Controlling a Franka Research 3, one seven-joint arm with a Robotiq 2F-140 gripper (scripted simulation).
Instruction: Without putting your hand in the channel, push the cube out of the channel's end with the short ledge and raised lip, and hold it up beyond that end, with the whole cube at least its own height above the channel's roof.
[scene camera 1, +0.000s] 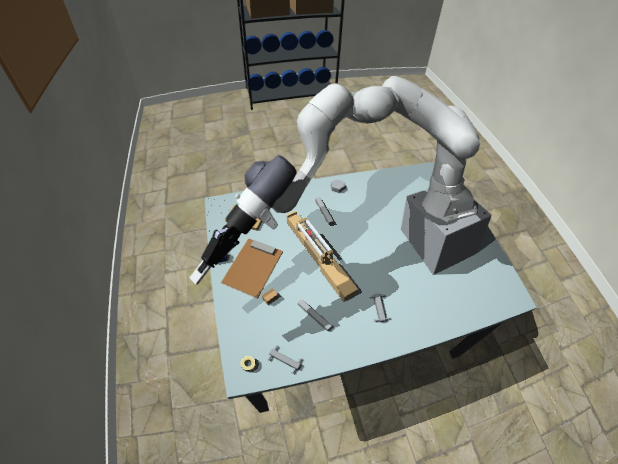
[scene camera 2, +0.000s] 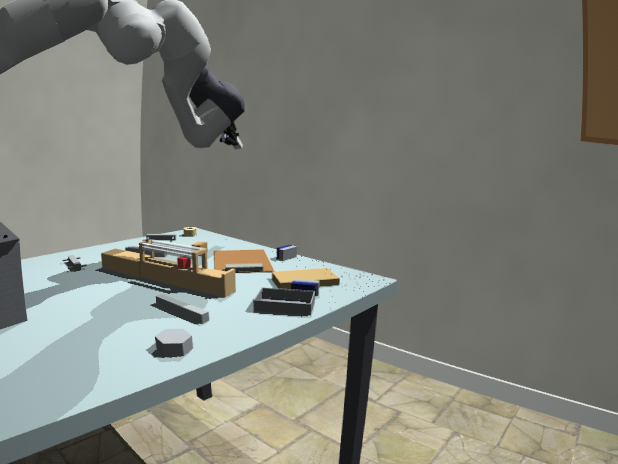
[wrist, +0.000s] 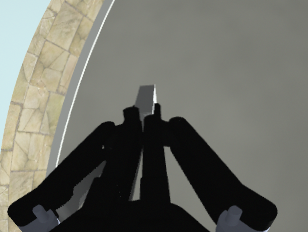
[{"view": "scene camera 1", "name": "my gripper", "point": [193, 281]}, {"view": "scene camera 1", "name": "clipboard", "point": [249, 272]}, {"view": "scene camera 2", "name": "clipboard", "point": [252, 261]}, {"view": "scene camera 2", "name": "hex block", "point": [170, 342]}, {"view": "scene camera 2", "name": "grey tray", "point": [286, 301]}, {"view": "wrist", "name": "my gripper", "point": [148, 97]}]
